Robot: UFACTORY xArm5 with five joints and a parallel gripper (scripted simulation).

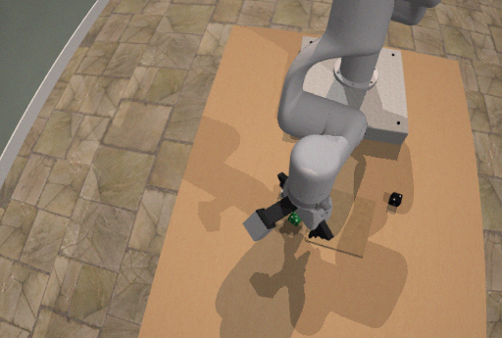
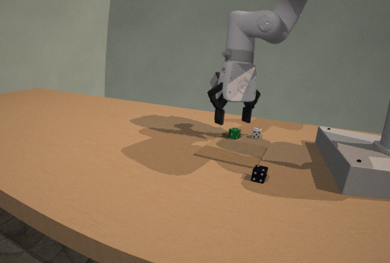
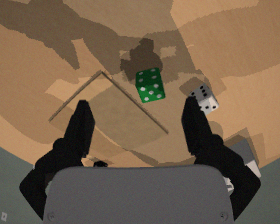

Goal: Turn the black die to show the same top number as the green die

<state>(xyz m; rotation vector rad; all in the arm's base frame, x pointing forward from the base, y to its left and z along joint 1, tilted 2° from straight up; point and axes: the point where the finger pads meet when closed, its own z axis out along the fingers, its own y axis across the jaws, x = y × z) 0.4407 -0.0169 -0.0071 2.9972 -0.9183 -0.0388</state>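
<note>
My gripper is now 10 mm to the left of the green die and 40 mm above it. From my hand the other things lie so: tan mat 40 mm behind, 90 mm to the left, 50 mm below; then black die 130 mm behind, 200 mm to the left, 40 mm below; then white die 60 mm behind, 50 mm to the right, 40 mm below.
</note>
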